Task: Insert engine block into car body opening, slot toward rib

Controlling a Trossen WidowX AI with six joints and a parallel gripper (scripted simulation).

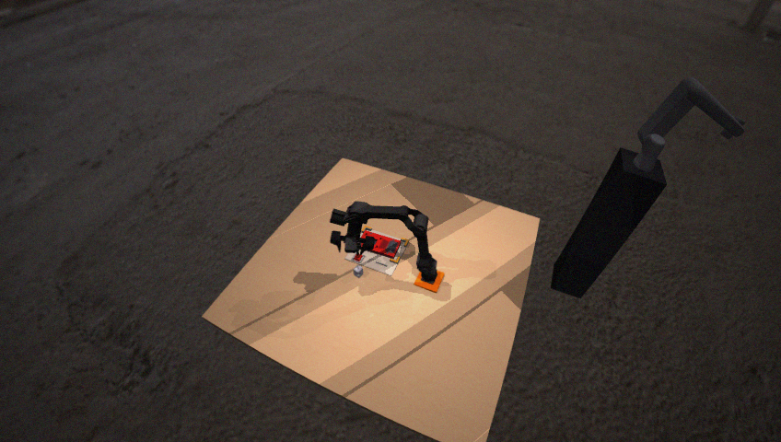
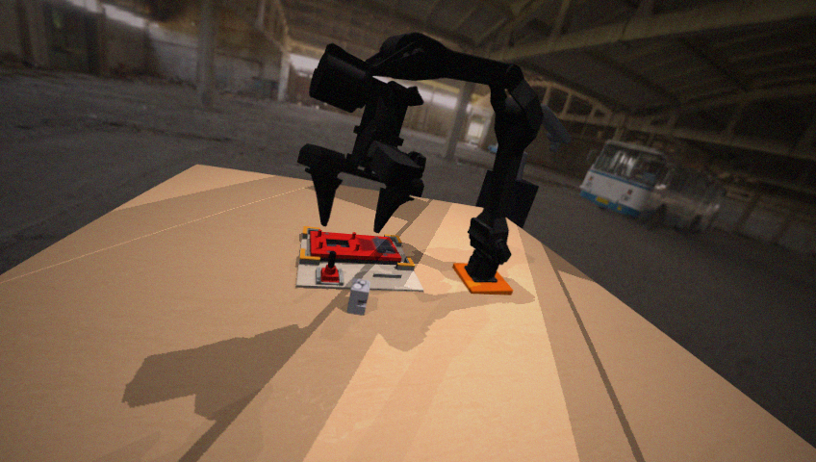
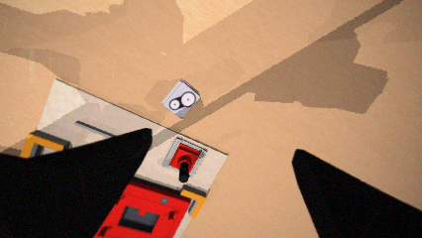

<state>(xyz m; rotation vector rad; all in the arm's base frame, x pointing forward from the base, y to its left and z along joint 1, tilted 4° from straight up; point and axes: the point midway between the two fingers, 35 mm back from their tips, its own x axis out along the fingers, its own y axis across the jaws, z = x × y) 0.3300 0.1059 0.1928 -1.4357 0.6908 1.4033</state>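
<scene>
Now: gripper tip 130 mm above the engine block and 30 mm past it.
</scene>
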